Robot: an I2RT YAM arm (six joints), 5 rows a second.
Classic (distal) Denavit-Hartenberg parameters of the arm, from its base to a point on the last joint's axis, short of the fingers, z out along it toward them. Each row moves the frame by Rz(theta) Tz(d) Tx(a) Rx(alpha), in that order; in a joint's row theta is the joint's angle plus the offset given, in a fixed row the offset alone. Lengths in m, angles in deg.
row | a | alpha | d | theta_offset
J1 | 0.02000 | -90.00 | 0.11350 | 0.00
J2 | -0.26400 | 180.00 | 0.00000 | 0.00
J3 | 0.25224 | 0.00 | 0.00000 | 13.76
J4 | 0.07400 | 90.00 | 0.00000 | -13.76
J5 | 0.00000 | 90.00 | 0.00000 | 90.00
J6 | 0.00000 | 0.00 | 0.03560 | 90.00
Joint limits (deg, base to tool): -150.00..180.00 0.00..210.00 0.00..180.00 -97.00..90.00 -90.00..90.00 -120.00..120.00
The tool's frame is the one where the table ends.
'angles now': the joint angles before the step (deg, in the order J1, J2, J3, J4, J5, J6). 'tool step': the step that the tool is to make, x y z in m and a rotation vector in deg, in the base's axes. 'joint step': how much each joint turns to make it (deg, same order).
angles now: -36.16 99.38 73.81 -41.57 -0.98 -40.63
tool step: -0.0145 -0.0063 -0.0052 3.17 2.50 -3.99
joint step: -2.30 -0.06 -0.66 -3.27 -0.34 1.94
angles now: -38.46 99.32 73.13 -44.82 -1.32 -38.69
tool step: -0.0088 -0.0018 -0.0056 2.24 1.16 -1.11
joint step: -1.27 -0.11 -1.13 -1.29 -1.01 0.16
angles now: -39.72 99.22 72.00 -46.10 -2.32 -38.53
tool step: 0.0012 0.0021 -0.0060 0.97 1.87 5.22
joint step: 0.31 1.06 0.12 -1.35 -0.89 -4.86
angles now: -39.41 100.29 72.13 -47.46 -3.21 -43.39
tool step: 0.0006 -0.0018 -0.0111 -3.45 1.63 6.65
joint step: 0.03 0.75 -1.78 3.17 1.90 -7.35
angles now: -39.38 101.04 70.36 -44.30 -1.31 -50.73
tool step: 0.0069 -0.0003 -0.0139 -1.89 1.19 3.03
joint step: 0.85 2.02 -0.86 3.13 1.57 -2.68
